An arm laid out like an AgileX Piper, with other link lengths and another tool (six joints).
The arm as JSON. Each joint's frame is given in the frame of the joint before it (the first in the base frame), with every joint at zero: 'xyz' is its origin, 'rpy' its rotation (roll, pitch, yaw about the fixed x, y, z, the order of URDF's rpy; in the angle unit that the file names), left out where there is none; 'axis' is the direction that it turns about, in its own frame. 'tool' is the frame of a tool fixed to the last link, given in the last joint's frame.
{
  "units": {
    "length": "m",
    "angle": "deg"
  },
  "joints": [
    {
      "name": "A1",
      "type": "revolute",
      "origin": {
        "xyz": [
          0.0,
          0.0,
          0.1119
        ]
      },
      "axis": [
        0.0,
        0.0,
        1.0
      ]
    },
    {
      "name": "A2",
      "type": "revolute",
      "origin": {
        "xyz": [
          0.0,
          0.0,
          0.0
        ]
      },
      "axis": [
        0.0,
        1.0,
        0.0
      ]
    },
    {
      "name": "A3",
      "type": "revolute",
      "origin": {
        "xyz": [
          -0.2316,
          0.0,
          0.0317
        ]
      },
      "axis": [
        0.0,
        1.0,
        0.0
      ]
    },
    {
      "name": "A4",
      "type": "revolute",
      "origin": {
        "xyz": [
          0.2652,
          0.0,
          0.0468
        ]
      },
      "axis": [
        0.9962,
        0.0,
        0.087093
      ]
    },
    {
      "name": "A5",
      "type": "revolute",
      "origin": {
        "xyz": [
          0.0,
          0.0,
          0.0
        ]
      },
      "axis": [
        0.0,
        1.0,
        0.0
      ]
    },
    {
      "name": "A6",
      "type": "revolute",
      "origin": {
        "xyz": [
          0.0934,
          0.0,
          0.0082
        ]
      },
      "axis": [
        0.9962,
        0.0,
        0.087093
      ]
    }
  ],
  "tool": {
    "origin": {
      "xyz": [
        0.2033,
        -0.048,
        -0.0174
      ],
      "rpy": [
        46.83,
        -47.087,
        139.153
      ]
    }
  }
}
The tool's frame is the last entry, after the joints.
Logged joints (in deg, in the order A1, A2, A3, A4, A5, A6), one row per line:
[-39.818 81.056 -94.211 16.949 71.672 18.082]
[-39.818 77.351 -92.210 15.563 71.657 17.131]
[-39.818 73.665 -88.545 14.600 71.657 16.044]
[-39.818 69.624 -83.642 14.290 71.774 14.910]
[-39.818 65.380 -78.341 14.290 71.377 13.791]
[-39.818 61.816 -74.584 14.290 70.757 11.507]
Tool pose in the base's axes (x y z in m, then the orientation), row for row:
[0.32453 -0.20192 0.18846 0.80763 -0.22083 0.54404 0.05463]
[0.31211 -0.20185 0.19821 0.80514 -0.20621 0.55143 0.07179]
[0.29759 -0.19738 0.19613 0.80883 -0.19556 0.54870 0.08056]
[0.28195 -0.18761 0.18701 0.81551 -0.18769 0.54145 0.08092]
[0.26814 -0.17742 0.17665 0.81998 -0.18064 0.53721 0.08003]
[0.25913 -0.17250 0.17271 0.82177 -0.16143 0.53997 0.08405]
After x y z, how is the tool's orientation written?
As a quaternion, x y z w.
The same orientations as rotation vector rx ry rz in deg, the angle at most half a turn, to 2 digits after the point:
[140.53 -38.42 94.66]
[138.65 -35.51 94.96]
[138.56 -33.50 94.00]
[139.68 -32.15 92.74]
[140.52 -30.96 92.06]
[140.49 -27.60 92.31]

